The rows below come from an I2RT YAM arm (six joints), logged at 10 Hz.
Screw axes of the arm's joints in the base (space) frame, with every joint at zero. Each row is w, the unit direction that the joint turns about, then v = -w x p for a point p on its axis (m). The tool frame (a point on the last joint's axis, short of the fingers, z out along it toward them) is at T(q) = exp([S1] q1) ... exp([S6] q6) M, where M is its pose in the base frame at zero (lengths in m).
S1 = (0, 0, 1, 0, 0, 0)
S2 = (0, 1, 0, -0.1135, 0, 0.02)
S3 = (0, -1, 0, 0.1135, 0, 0.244)
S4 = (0, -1, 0, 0.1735, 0, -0.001)
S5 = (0, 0, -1, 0, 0.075, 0)
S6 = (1, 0, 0, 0, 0.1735, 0)
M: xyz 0.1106 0 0.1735 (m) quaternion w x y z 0.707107 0 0.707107 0
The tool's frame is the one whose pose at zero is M.
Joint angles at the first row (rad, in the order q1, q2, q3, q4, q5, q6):
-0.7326, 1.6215, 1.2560, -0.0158, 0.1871, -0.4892
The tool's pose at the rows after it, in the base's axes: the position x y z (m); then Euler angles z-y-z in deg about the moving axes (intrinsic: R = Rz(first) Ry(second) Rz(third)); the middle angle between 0 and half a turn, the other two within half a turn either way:
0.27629 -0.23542 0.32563 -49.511 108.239 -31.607
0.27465 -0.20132 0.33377 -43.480 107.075 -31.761
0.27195 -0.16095 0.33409 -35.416 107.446 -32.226
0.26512 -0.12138 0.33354 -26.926 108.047 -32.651
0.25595 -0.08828 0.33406 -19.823 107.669 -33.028
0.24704 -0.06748 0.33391 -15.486 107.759 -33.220
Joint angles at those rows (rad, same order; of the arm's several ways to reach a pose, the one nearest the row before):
-0.6895, 1.5246, 1.2171, -0.0154, 0.1658, -0.4965
-0.6186, 1.4342, 1.1587, -0.0254, 0.1341, -0.5129
-0.5243, 1.3392, 1.0855, -0.0521, 0.0895, -0.5343
-0.4240, 1.2438, 1.0195, -0.0910, 0.0437, -0.5556
-0.3302, 1.1591, 0.9661, -0.1154, 0.0151, -0.5716
-0.2661, 1.0996, 0.9333, -0.1436, 0.0040, -0.5785

